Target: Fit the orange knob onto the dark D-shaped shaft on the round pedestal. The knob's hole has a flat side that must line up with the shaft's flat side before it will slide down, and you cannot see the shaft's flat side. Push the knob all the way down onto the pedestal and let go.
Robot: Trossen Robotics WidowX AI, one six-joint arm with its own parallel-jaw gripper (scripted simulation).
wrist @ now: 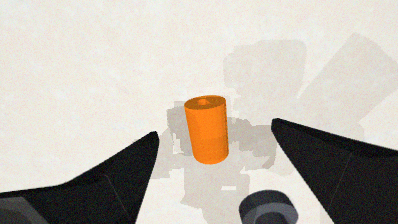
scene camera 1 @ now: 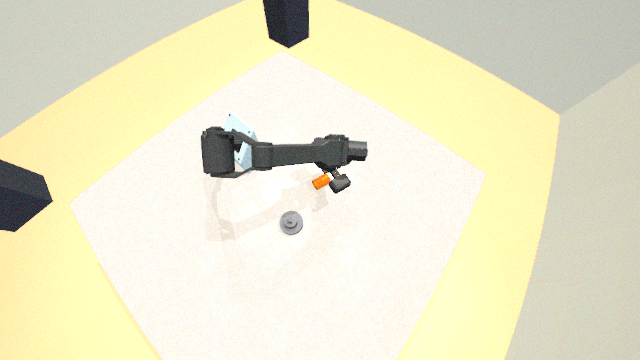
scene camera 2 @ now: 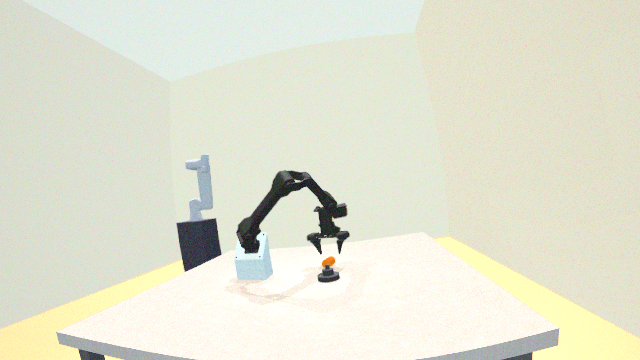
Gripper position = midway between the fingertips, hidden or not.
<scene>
My gripper (wrist: 213,130) is open, with nothing in its grasp. Also in view: an orange knob (wrist: 206,116).
</scene>
